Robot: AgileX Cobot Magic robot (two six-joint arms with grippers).
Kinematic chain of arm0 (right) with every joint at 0, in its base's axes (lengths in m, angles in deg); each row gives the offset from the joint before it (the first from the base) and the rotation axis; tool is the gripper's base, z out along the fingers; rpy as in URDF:
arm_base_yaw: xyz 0 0 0.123 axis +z
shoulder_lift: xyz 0 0 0 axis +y
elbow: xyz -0.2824 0 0.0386 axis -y
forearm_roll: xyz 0.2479 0 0.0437 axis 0.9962 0 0.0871
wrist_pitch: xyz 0 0 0 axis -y
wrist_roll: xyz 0.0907 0 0.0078 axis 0.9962 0 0.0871
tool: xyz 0 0 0 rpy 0 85 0
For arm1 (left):
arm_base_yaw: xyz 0 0 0.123 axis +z
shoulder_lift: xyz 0 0 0 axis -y
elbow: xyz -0.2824 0 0.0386 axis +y
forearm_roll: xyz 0.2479 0 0.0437 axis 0.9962 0 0.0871
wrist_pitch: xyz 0 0 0 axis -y
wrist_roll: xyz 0.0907 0 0.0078 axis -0.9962 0 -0.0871
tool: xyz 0 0 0 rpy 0 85 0
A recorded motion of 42 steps. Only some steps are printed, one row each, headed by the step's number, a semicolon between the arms.
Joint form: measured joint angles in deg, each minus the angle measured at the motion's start. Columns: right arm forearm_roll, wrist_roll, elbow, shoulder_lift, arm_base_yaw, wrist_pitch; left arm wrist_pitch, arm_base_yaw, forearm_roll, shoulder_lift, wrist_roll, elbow.
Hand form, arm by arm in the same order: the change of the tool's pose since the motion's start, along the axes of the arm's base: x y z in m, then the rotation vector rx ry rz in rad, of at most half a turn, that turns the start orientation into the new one. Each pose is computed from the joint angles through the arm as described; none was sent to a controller.
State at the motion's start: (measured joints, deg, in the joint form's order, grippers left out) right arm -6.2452 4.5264 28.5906 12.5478 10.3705 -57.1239; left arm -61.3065 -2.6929 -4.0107 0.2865 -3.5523 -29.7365
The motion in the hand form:
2: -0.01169 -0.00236 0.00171 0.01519 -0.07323 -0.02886; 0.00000 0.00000 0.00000 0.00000 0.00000 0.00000
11: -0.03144 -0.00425 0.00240 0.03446 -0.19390 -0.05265; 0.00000 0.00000 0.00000 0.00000 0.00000 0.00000
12: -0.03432 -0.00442 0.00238 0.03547 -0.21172 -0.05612; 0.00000 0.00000 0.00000 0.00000 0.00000 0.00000
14: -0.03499 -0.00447 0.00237 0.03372 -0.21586 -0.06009; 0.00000 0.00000 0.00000 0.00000 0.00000 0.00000
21: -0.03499 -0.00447 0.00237 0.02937 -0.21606 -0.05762; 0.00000 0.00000 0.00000 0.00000 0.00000 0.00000
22: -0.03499 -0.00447 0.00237 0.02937 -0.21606 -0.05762; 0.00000 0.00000 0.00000 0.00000 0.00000 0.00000
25: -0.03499 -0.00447 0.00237 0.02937 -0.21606 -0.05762; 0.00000 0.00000 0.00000 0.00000 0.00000 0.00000
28: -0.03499 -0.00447 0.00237 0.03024 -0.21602 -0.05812; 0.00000 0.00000 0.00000 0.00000 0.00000 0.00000
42: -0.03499 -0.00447 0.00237 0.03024 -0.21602 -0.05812; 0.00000 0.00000 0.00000 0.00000 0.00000 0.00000
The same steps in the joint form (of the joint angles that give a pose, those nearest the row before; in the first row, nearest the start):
2: 0.34 -0.17 -0.06 -4.30 -1.89 0.06; 0.00 0.00 0.00 0.00 0.00 0.00
11: 1.15 -0.81 -0.17 -11.46 -3.96 0.06; 0.00 0.00 0.00 0.00 0.00 0.00
12: 1.26 -0.97 -0.17 -12.49 -4.29 0.06; 0.00 0.00 0.00 0.00 0.00 0.00
14: 1.26 -1.09 -0.17 -12.72 -4.59 0.06; 0.00 0.00 0.00 0.00 0.00 0.00
21: 1.26 -1.38 -0.17 -12.72 -4.59 0.06; 0.00 0.00 0.00 0.00 0.00 0.00
22: 1.26 -1.38 -0.17 -12.72 -4.59 0.06; 0.00 0.00 0.00 0.00 0.00 0.00
25: 1.26 -1.38 -0.17 -12.72 -4.59 0.06; 0.00 0.00 0.00 0.00 0.00 0.00
28: 1.26 -1.32 -0.17 -12.72 -4.59 0.06; 0.00 0.00 0.00 0.00 0.00 0.00
42: 1.26 -1.32 -0.17 -12.72 -4.59 0.06; 0.00 0.00 0.00 0.00 0.00 0.00

